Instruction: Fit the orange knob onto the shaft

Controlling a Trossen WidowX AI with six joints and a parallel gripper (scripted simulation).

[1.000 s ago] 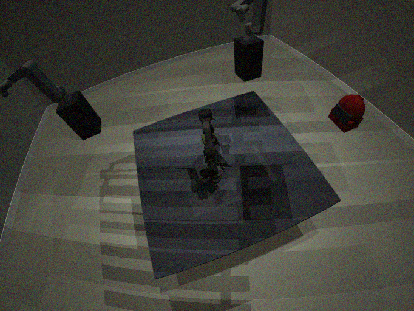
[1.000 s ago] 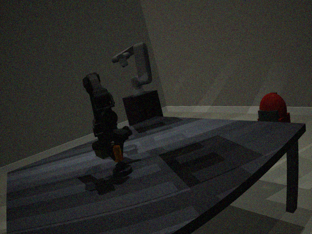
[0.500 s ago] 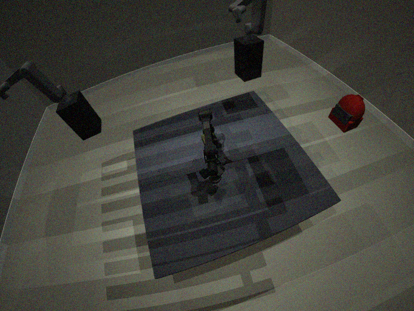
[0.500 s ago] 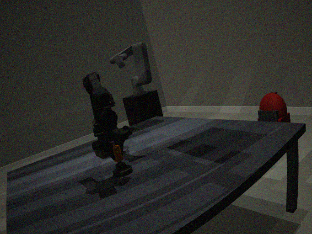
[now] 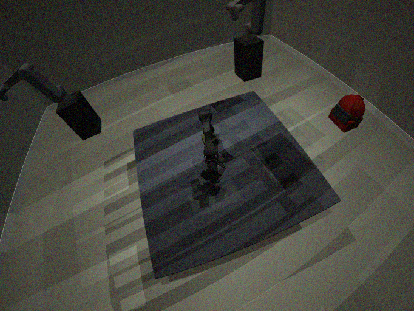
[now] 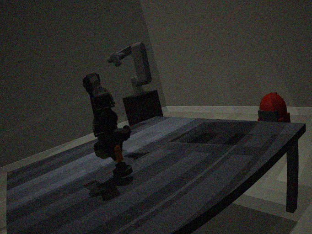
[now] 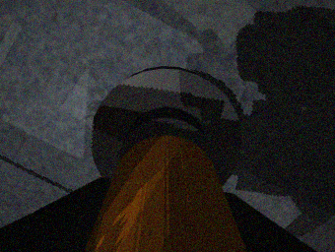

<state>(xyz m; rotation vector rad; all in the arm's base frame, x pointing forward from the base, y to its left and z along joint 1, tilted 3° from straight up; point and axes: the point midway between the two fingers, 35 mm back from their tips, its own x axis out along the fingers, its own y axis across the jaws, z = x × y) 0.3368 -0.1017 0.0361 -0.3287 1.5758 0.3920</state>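
Right now my gripper tip is 2 cm below the orange knob. Round my gripper tip: pedestal: 4 cm below.
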